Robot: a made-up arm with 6 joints. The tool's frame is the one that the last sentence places.
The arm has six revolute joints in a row. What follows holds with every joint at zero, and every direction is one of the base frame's. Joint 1 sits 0.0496 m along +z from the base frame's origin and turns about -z. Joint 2 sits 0.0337 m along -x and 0.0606 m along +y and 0.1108 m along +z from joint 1 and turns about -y. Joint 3 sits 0.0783 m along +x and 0.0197 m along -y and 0.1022 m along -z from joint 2 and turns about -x. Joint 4 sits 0.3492 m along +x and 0.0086 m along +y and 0.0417 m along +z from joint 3 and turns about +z. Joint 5 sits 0.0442 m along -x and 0.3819 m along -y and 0.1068 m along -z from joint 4 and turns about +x. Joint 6 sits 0.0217 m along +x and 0.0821 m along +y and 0.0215 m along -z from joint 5 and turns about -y. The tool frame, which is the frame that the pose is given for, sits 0.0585 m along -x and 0.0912 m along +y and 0.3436 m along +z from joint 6; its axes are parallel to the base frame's.
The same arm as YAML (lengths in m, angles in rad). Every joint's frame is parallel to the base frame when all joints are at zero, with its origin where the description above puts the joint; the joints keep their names.
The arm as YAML. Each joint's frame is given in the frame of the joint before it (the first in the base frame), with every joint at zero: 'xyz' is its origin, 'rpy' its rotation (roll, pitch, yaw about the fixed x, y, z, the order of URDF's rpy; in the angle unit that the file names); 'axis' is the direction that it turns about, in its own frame. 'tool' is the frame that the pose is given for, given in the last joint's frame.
units:
  length: m
  angle: rad
joints:
  - name: joint 1
    type: revolute
    origin:
      xyz: [0.0, 0.0, 0.0496]
      rpy: [0.0, 0.0, 0.0]
    axis: [0.0, 0.0, -1.0]
  - name: joint 2
    type: revolute
    origin:
      xyz: [-0.0337, 0.0606, 0.1108]
      rpy: [0.0, 0.0, 0.0]
    axis: [0.0, -1.0, 0.0]
  - name: joint 3
    type: revolute
    origin:
      xyz: [0.0783, -0.0197, -0.1022]
      rpy: [0.0, 0.0, 0.0]
    axis: [-1.0, 0.0, 0.0]
  - name: joint 4
    type: revolute
    origin:
      xyz: [0.3492, 0.0086, 0.0417]
      rpy: [0.0, 0.0, 0.0]
    axis: [0.0, 0.0, 1.0]
  - name: joint 5
    type: revolute
    origin:
      xyz: [-0.0442, -0.3819, -0.1068]
      rpy: [0.0, 0.0, 0.0]
    axis: [1.0, 0.0, 0.0]
  - name: joint 6
    type: revolute
    origin:
      xyz: [0.0217, 0.0821, -0.0215]
      rpy: [0.0, 0.0, 0.0]
    axis: [0.0, -1.0, 0.0]
tool:
  origin:
    xyz: [-0.0585, 0.0912, 0.3436]
    rpy: [0.0, 0.0, 0.0]

